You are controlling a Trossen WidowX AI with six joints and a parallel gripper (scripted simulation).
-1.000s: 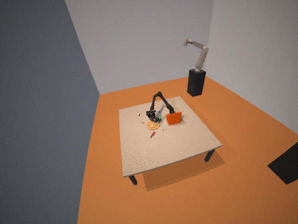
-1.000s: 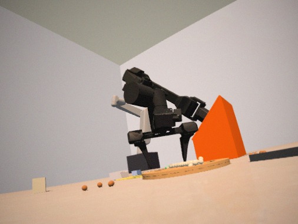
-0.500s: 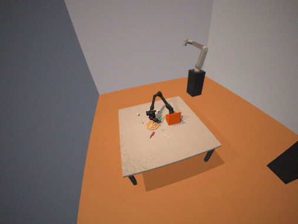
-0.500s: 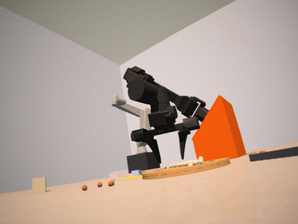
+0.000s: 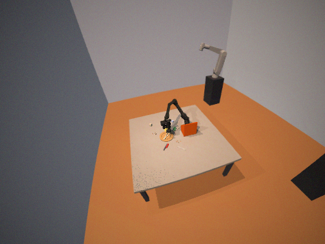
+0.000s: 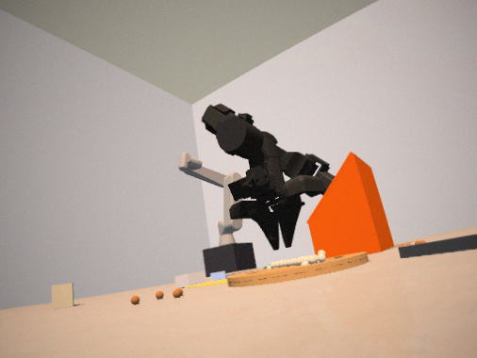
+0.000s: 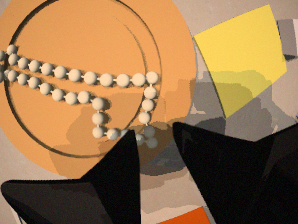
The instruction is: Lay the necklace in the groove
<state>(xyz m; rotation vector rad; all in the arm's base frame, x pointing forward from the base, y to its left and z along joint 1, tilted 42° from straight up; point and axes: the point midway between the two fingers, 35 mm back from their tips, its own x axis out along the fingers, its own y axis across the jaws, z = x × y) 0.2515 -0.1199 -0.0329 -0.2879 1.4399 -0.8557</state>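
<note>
Right now my gripper tip is 60 mm short of the round wooden bead board, 40 mm to the right of it and 30 mm above it. Also, from my gripper tip: tan cube 290 mm to the right, 220 mm ahead, 20 mm below; then yellow flat piece 130 mm to the right, 40 mm below; then red-handled tool 220 mm to the left, 110 mm ahead, 30 mm below.
</note>
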